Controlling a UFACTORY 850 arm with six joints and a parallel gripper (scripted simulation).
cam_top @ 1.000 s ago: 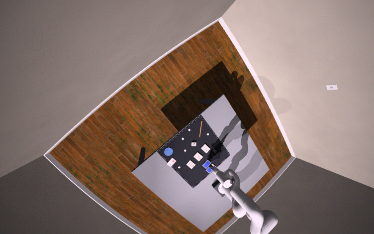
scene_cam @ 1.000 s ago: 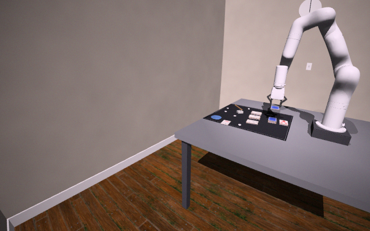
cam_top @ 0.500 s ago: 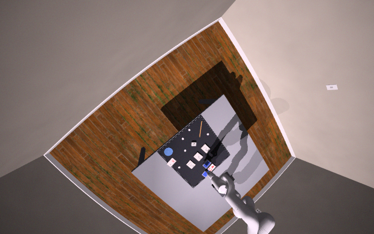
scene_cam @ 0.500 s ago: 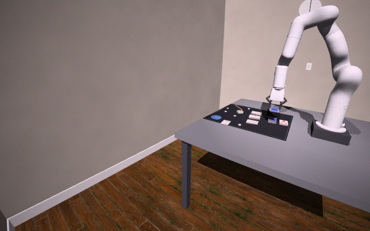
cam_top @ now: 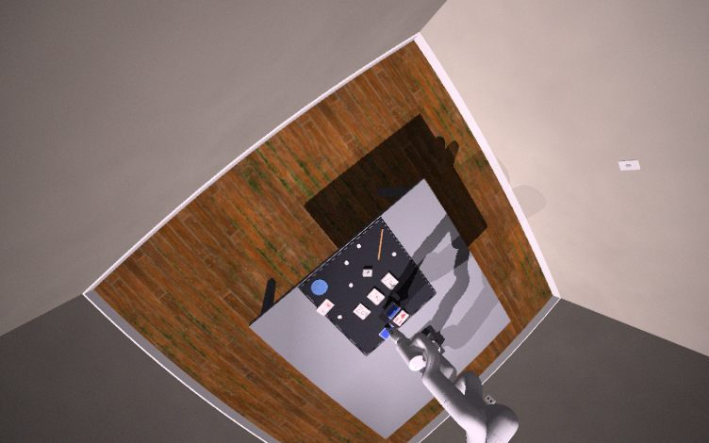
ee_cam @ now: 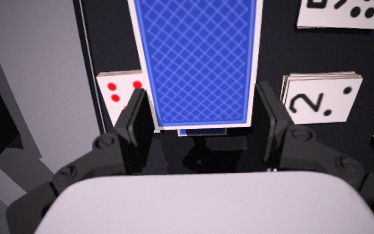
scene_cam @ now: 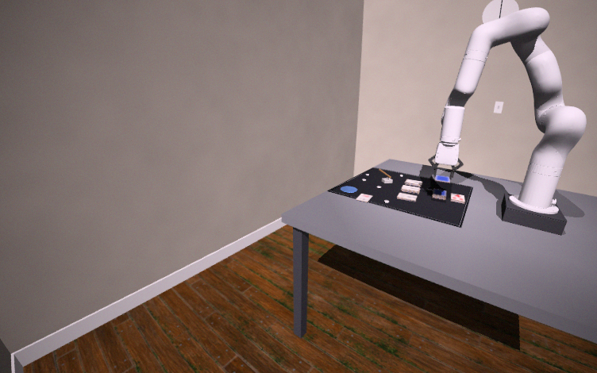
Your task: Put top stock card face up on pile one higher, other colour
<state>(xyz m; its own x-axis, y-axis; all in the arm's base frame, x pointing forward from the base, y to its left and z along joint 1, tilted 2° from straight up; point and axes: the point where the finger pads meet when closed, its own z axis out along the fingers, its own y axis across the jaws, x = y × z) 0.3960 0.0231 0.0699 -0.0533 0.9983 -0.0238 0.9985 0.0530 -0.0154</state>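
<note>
The red 4 is 130 mm below my hand, 90 mm behind it and 70 mm to the right of it. Also, from my hand: black 5 (140 mm ahead, 130 mm below, 50 mm to the left); then red 4 card (30 mm to the left, 10 mm below); then black 2 (150 mm ahead, 120 mm below, 70 mm to the right).
</note>
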